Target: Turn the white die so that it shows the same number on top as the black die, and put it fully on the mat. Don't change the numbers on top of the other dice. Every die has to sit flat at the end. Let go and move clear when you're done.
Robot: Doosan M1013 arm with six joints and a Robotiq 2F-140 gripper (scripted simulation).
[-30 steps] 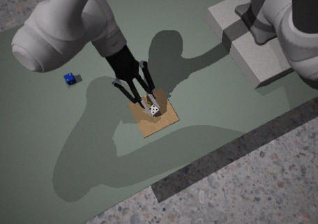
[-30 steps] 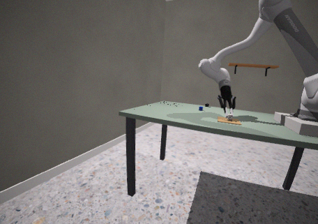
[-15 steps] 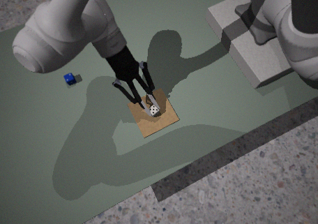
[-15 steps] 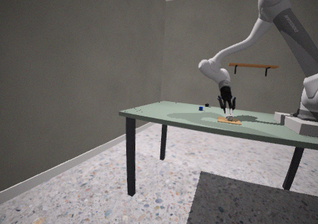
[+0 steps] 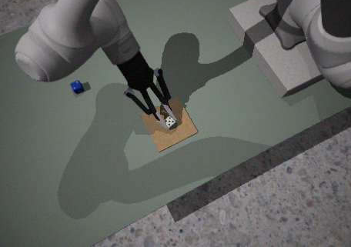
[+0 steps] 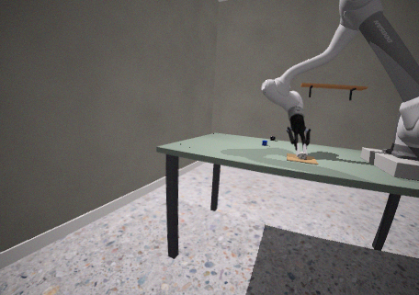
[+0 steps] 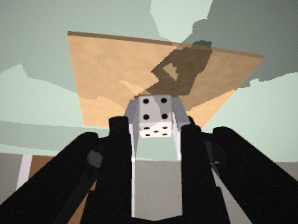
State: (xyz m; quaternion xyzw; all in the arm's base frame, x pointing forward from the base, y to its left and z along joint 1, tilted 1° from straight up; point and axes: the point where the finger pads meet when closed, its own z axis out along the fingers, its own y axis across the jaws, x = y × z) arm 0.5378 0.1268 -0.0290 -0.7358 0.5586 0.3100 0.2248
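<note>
Right now my hand is 10 mm past the white die, 20 mm to the right of it and 20 mm above it. The rest, counted from my hand: brown mat (20 mm to the left, 40 mm below); blue die (220 mm ahead, 220 mm to the right, 20 mm below); black die (210 mm ahead, 490 mm to the right, 20 mm below).
</note>
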